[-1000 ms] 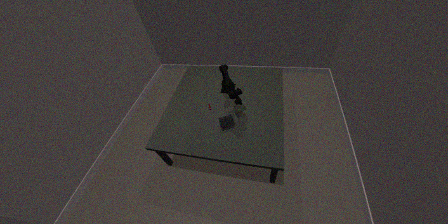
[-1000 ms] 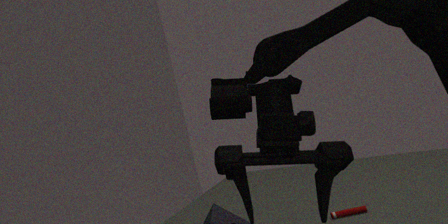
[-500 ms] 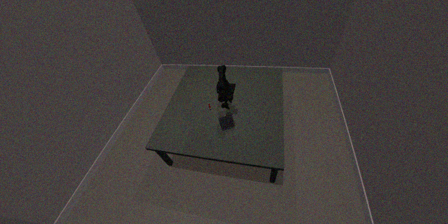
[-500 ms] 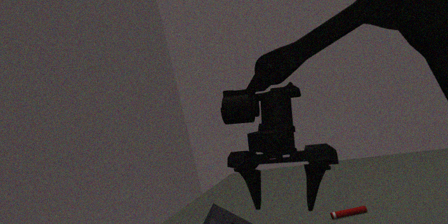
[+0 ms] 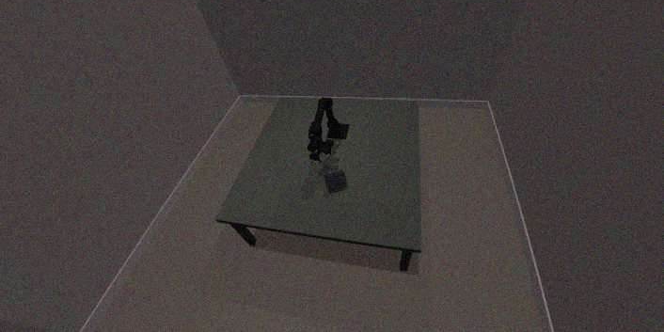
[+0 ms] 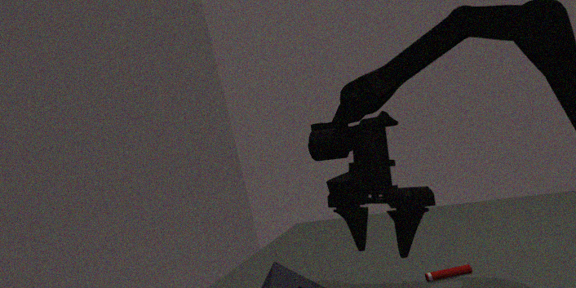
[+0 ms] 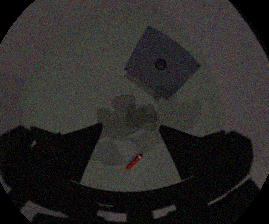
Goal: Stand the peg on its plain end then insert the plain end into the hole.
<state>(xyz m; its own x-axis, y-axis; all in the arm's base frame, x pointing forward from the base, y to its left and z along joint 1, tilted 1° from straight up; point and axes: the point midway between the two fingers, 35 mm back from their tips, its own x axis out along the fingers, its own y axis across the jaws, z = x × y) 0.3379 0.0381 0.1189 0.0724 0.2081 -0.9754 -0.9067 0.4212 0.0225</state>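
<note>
The peg is 14 cm to the right of my gripper tip, 9 cm below it and 4 cm behind it. From my gripper tip the other things lie so: sloped panel 12 cm ahead, 10 cm to the left, 4 cm below.
</note>
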